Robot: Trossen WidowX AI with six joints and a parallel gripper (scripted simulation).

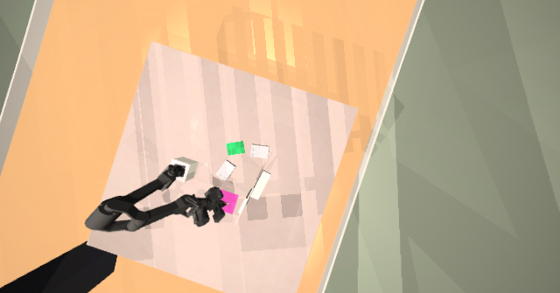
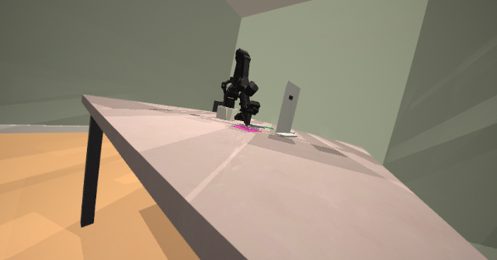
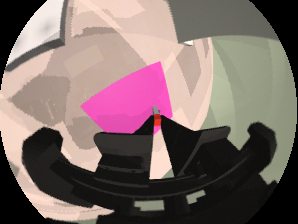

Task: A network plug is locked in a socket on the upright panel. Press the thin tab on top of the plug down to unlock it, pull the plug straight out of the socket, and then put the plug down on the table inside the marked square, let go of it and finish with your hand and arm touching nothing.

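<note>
My gripper tip is 10 mm short of the plug. Round my gripper tip: grey upright panel 160 mm ahead, 150 mm to the left, 110 mm above.
</note>
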